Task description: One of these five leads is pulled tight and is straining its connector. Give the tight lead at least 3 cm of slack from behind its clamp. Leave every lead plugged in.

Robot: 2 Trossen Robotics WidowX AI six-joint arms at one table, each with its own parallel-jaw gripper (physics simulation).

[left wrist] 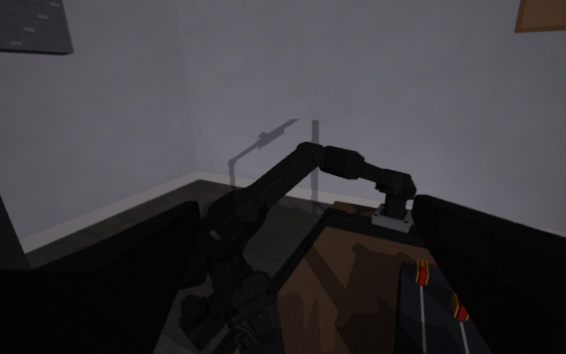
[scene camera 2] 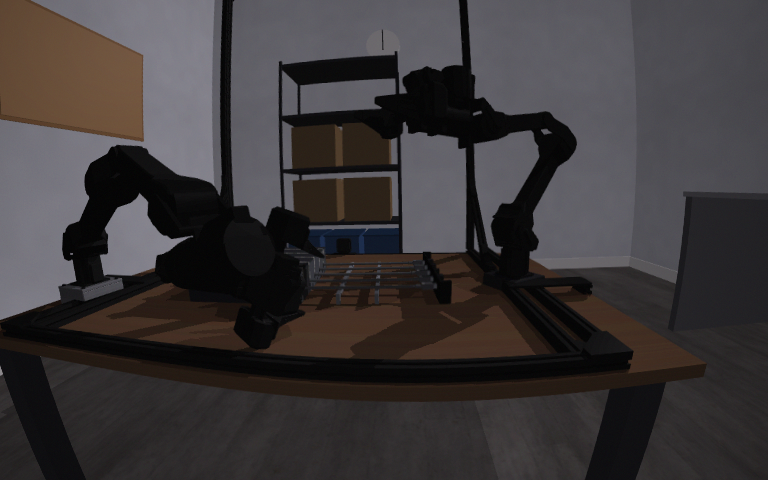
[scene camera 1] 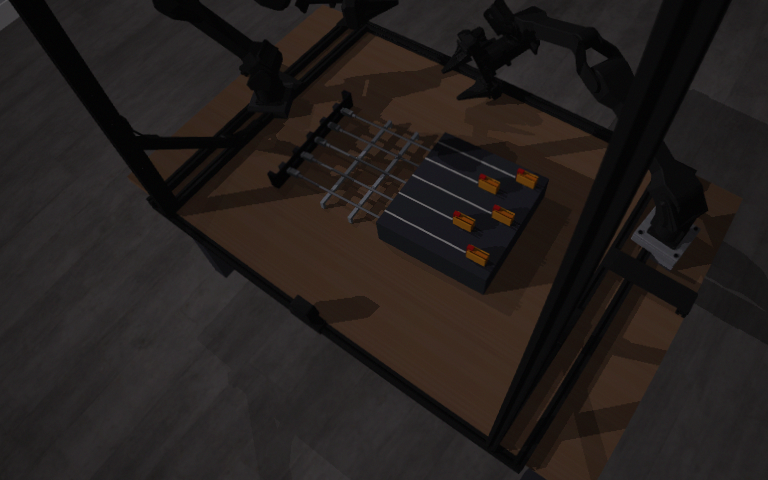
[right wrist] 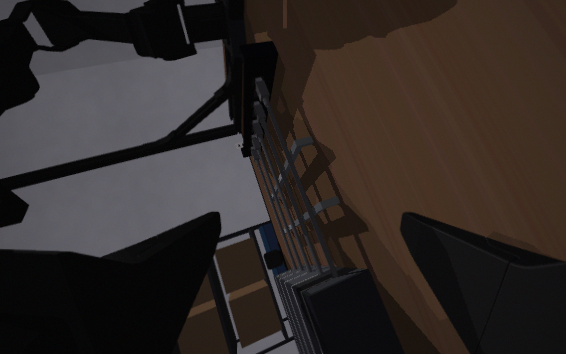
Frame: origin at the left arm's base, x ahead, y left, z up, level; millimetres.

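Where they show: left gripper, fingertip midpoint: point(left wrist: 306, 208) point(scene camera 2: 363, 107); right gripper, fingertip midpoint: point(scene camera 2: 312, 284) point(scene camera 1: 449, 86) point(right wrist: 310, 221); left arm's base, link origin: point(scene camera 2: 514, 274) point(scene camera 1: 270, 95) point(right wrist: 223, 21); right arm's base, link origin: point(left wrist: 394, 213) point(scene camera 2: 90, 282) point(scene camera 1: 667, 230).
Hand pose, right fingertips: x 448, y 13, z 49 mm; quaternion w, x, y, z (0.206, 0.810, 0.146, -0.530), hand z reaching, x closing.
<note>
Each offset is from my right fingertips to the centre of the thing. "*": to the spot under its first point. Level surfaces: height alone.
Five thin grey leads run from plugs on a black bar point(scene camera 1: 275, 179) point(right wrist: 260, 55), over two grey rails, onto a dark block @[43 mm down, 56 mm ahead, 310 mm right] point(scene camera 1: 430, 255) point(right wrist: 350, 315) point(left wrist: 407, 315). Each passes to an orange clamp with a red part, such as the nearest clamp @[* 9 mm up, 91 mm ahead, 447 mm right] point(scene camera 1: 477, 255) and the far-right clamp @[* 13 mm up, 179 mm ahead, 261 mm right] point(scene camera 1: 526, 178) in scene camera 1. All leads look nearly straight; I cannot tell which is tight. My left gripper point(scene camera 2: 368, 108) point(left wrist: 306, 208) is open, high above the table. My right gripper point(scene camera 1: 451, 83) point(right wrist: 310, 221) is open and empty, beyond the leads in scene camera 1, apart from them.
A black frame point(scene camera 2: 424, 367) borders the wooden table @[77 mm down] point(scene camera 1: 351, 271), with uprights at its sides. The two grey rails, one ending nearest the block @[66 mm down, 183 mm back, 346 mm right] point(scene camera 1: 351, 218), stand under the leads. Shelving with boxes point(scene camera 2: 317, 145) stands behind the table. Shadows cross the table.
</note>
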